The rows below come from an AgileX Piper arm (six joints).
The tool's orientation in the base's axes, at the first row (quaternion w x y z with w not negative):
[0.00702 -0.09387 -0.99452 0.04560]
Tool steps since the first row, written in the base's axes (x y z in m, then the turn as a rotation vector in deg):
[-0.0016 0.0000 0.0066 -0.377 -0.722 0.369]
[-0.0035 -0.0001 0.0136 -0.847 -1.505 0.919]
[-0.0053 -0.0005 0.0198 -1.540 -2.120 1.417]
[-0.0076 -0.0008 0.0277 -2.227 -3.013 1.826]
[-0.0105 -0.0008 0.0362 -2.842 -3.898 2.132]
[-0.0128 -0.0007 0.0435 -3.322 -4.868 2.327]
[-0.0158 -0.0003 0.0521 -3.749 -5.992 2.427]
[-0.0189 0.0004 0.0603 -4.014 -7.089 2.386]
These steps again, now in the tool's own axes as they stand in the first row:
[0.0016 -0.0009 -0.0065 0.237 -0.810 -0.294]
[0.0035 -0.0020 -0.0135 0.555 -1.714 -0.761]
[0.0052 -0.0033 -0.0196 1.123 -2.491 -1.187]
[0.0075 -0.0047 -0.0273 1.633 -3.530 -1.499]
[0.0104 -0.0061 -0.0357 2.073 -4.538 -1.711]
[0.0127 -0.0071 -0.0430 2.364 -5.594 -1.807]
[0.0157 -0.0080 -0.0515 2.573 -6.782 -1.797]
[0.0190 -0.0087 -0.0597 2.628 -7.901 -1.652]

